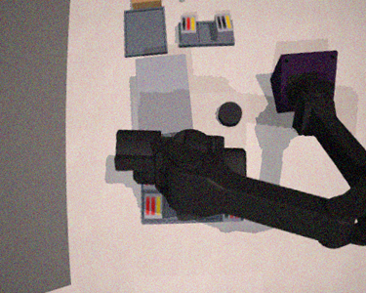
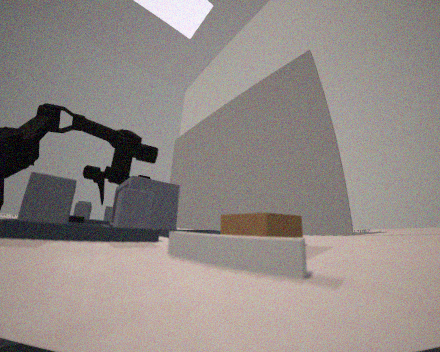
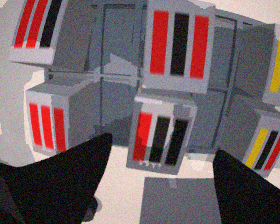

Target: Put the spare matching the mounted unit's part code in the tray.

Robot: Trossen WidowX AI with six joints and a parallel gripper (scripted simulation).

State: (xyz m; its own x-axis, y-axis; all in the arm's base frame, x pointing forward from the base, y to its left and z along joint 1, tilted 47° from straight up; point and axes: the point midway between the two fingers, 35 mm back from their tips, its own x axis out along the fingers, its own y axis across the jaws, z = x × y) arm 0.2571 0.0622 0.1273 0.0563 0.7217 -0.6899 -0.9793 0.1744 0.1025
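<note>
The grey spare lies 2 cm below my gripper tip. Also, from my gripper tip: black puck (11 cm behind, 12 cm to the right, 5 cm below); tall grey box (2 cm ahead, 15 cm to the right, 1 cm below); grey wall panel (26 cm ahead, 17 cm to the right, 17 cm above).
</note>
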